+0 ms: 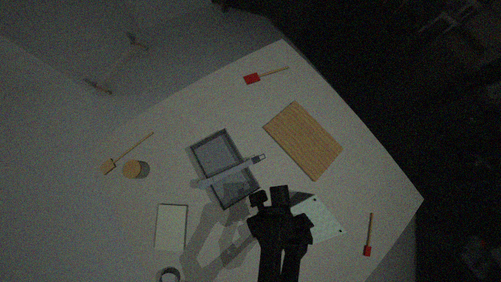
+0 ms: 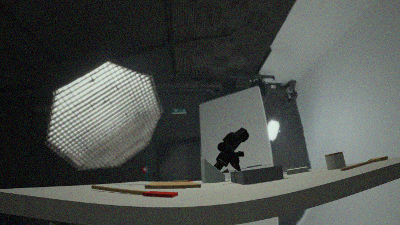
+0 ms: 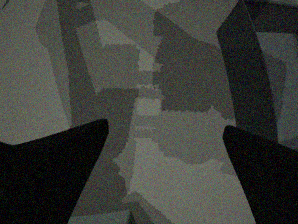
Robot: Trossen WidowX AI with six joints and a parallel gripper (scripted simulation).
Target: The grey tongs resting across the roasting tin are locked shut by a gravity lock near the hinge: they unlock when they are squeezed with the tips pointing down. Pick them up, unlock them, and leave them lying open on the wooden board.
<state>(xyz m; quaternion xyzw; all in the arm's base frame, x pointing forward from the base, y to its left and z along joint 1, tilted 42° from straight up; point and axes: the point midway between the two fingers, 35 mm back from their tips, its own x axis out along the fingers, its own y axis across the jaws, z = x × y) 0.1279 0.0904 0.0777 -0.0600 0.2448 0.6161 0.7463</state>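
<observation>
Now: the dark roasting tin 230 mm ahead of my gripper tip, 20 mm to the right of it and 20 mm below it. The rest, counted from my gripper tip: wooden board: 110 mm ahead, 420 mm to the right, 40 mm below; red spatula: 530 mm ahead, 490 mm to the right, 50 mm below; white slab: 170 mm ahead, 310 mm to the left, 40 mm below.
</observation>
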